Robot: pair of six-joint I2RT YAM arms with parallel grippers.
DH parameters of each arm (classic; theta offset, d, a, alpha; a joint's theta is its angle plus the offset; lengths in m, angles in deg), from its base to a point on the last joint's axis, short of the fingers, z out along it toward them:
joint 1: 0 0.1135 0.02 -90
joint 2: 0 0 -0.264 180
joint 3: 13.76 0 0.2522 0
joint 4: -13.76 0 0.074 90
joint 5: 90 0 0 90
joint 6: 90 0.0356 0 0
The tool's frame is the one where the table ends.
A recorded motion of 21 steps. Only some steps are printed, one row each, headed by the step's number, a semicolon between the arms.
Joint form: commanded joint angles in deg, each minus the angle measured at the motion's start. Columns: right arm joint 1, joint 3, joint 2, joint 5, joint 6, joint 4; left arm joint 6, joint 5, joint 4, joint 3, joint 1, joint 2.
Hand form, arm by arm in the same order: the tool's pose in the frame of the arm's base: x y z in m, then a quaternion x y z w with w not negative. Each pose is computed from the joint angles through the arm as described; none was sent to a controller.
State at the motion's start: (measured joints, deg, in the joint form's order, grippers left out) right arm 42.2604 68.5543 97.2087 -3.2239 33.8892 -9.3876; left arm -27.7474 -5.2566 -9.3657 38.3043 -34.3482 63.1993
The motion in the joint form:
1: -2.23 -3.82 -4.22 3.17 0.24 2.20; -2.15 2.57 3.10 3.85 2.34 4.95
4: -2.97 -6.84 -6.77 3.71 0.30 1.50; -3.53 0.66 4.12 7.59 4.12 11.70
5: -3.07 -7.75 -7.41 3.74 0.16 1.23; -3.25 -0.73 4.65 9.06 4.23 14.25
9: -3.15 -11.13 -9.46 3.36 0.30 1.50; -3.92 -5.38 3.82 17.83 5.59 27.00
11: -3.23 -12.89 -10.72 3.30 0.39 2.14; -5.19 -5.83 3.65 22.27 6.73 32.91
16: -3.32 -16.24 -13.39 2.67 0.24 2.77; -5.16 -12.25 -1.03 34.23 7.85 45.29
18: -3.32 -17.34 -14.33 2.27 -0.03 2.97; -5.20 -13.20 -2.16 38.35 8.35 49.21
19: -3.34 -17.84 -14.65 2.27 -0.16 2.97; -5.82 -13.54 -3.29 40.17 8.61 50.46
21: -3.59 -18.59 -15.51 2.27 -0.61 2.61; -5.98 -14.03 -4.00 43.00 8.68 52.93
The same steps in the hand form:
1: 0.2812 0.2362 0.2505 -0.04597 0.88760 0.27667 0.36540; 0.2221 -0.1369 0.2466 0.00481 0.87554 -0.23065 0.42451
4: 0.2739 0.2237 0.2470 -0.03785 0.89261 0.26568 0.36226; 0.2477 -0.1410 0.2404 -0.02684 0.88305 -0.20841 0.41960
5: 0.2713 0.2208 0.2450 -0.03816 0.89471 0.26221 0.35957; 0.2566 -0.1446 0.2379 -0.03098 0.88479 -0.19537 0.42193
9: 0.2619 0.2128 0.2376 -0.03810 0.89880 0.25982 0.35101; 0.3025 -0.1585 0.2205 -0.06232 0.89968 -0.14081 0.40849
11: 0.2573 0.2085 0.2354 -0.03698 0.89831 0.26089 0.35159; 0.3259 -0.1628 0.2106 -0.08189 0.90378 -0.13112 0.39910
16: 0.2471 0.2001 0.2314 -0.03986 0.89837 0.26389 0.34887; 0.3733 -0.1741 0.1905 -0.10778 0.91292 -0.05935 0.38916
18: 0.2435 0.1975 0.2303 -0.04349 0.89803 0.26577 0.34787; 0.3893 -0.1773 0.1839 -0.11401 0.91403 -0.04686 0.38647
19: 0.2421 0.1962 0.2291 -0.04438 0.89868 0.26448 0.34708; 0.3950 -0.1777 0.1833 -0.12144 0.91440 -0.04314 0.38375
21: 0.2397 0.1926 0.2287 -0.04597 0.89955 0.26121 0.34709; 0.4047 -0.1814 0.1797 -0.12434 0.91450 -0.03834 0.38309

